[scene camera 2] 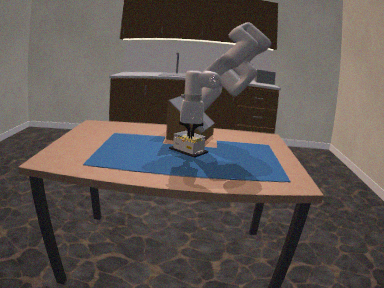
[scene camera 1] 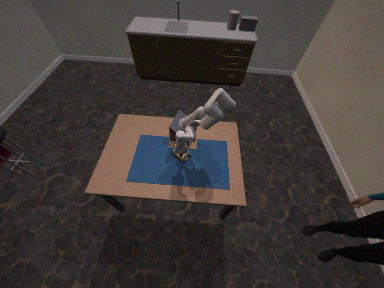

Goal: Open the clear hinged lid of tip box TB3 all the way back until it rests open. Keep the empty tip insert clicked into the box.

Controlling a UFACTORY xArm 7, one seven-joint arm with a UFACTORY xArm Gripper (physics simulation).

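Places are measured from the arm's base along level axes (x ahead, y left, z up), in millimetres.
Pixels of known places: gripper, fingertip midpoint: point(scene camera 2: 190, 137) point(scene camera 1: 181, 155); arm's base, link origin: point(scene camera 1: 184, 124).
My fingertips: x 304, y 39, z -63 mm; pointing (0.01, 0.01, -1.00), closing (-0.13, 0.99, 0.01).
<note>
Ahead of a thing's pixels: the offset from my fingertips to its top centre. "*": to the spot under its first point. Level surfaces: height alone.
The tip box TB3 {dx -48, dy -12, dz +0 mm} point(scene camera 1: 181, 156) point(scene camera 2: 188, 145), a small pale box with yellow at its top and a yellow label, stands upright on a black base {* dx -31, dy +65, dz -72 mm} point(scene camera 2: 204, 152) on the blue mat {dz -77 mm} point(scene camera 1: 212, 172) point(scene camera 2: 120, 155). My gripper point(scene camera 2: 191, 136) points straight down, shut and empty, with its fingertips at the top of the box, seemingly over its rear part. In the scene camera 1 view the arm covers the fingertips and part of the box. The clear lid cannot be made out, so its angle cannot be told. The tip insert is too small to tell from the box.
A larger brown box point(scene camera 1: 172, 135) point(scene camera 2: 173, 122) with a slanted grey top stands close behind the tip box, partly hidden by the arm. The wooden table {dz -80 mm} point(scene camera 1: 110, 150) point(scene camera 2: 55, 150) extends around the mat. A counter point(scene camera 1: 150, 26) point(scene camera 2: 122, 76) stands behind; a person's legs point(scene camera 1: 360, 227) show at the right.
</note>
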